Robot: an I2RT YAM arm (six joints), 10 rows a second.
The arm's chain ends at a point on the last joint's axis. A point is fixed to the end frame.
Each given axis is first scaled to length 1.
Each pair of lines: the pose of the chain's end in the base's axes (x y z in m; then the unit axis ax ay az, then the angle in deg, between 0 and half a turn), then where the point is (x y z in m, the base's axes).
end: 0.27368 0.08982 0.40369 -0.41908 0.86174 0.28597 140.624
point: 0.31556 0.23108 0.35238
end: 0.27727 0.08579 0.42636 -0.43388 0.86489 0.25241 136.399
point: 0.32705 0.22447 0.37507
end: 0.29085 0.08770 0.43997 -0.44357 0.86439 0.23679 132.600
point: 0.34602 0.22568 0.39245
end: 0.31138 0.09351 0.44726 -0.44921 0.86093 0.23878 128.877
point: 0.36962 0.23257 0.40712
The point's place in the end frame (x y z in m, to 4 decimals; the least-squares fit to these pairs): -0.0452 0.0336 0.1455
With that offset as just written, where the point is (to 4 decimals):
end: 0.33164 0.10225 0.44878 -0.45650 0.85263 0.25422 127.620
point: 0.3873 0.2437 0.4137
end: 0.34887 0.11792 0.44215 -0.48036 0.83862 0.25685 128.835
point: 0.3973 0.2613 0.4043
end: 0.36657 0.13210 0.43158 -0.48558 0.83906 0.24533 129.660
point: 0.4148 0.2745 0.3899
